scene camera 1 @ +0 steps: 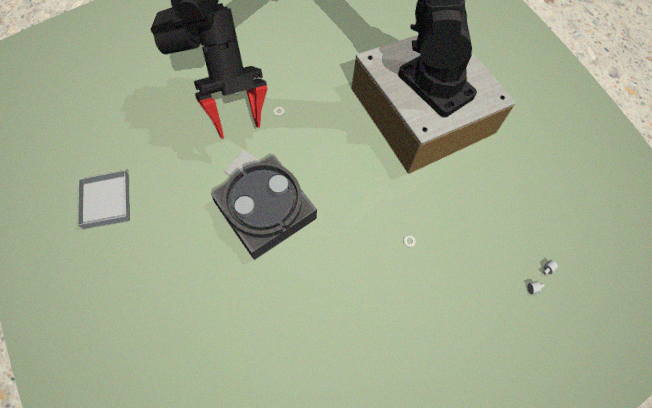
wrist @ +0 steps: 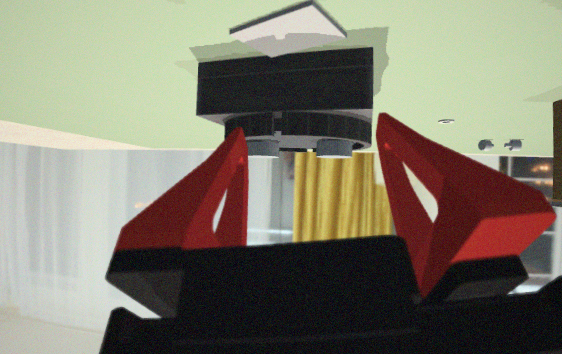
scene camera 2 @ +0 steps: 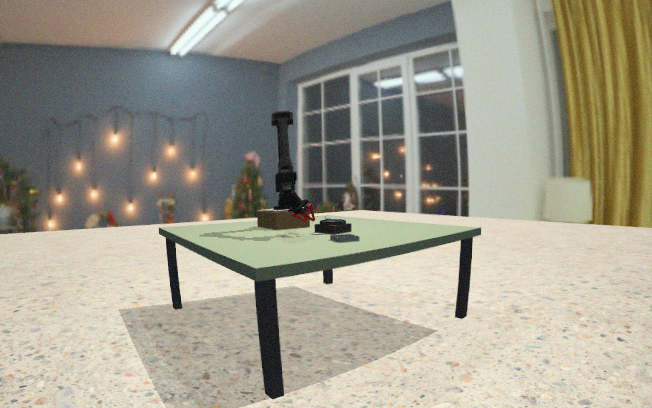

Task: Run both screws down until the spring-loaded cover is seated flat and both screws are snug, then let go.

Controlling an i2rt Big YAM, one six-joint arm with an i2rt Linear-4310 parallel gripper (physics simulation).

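Frame: origin at the arm's base, x ahead, y left, z up, level; millimetres.
Seen in the pictures: gripper, fingertip midpoint: (scene camera 1: 240, 132) (wrist: 310, 130) (scene camera 2: 310, 220); arm's base, link origin: (scene camera 1: 436, 85) (scene camera 2: 286, 208).
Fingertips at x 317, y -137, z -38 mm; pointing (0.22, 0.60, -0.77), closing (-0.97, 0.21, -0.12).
Pixels of each thing's middle, then the offset from my fingertips to it.
- round dark cover, body centre: (wrist: 297, 130) (scene camera 1: 262, 200) dx +35, dy +118, dz -20 mm
- square dark base, body centre: (wrist: 298, 114) (scene camera 1: 263, 203) (scene camera 2: 333, 226) dx +35, dy +118, dz -34 mm
- shallow grey tray, body centre: (scene camera 1: 103, 199) (scene camera 2: 344, 238) dx +258, dy -66, dz -52 mm
- pale flat piece, body centre: (wrist: 288, 33) (scene camera 1: 242, 166) dx +19, dy +25, dz -61 mm
The round dark cover (scene camera 1: 263, 212) sits inside the ring of the square dark base (scene camera 1: 255, 245) (wrist: 285, 85) (scene camera 2: 333, 230). Two screws with pale round heads stand in it: one screw (scene camera 1: 244, 205) and the other screw (scene camera 1: 278, 183). In the wrist view two screw heads, one (wrist: 263, 148) and another (wrist: 334, 148), stick out a little past the ring's rim; whether the cover is fully flat cannot be told. My gripper (scene camera 1: 240, 132) (wrist: 310, 130) (scene camera 2: 311, 219) is open and empty, beside the base and apart from both screws.
A shallow grey tray (scene camera 1: 104, 200) lies left of the base. A pale flat piece (scene camera 1: 242, 162) (wrist: 295, 27) lies by the base's corner. Two small washers (scene camera 1: 279, 111) (scene camera 1: 409, 241) and two small loose knobs (scene camera 1: 550, 267) (scene camera 1: 535, 287) lie on the table. The arm's box mount (scene camera 1: 460, 140) stands right.
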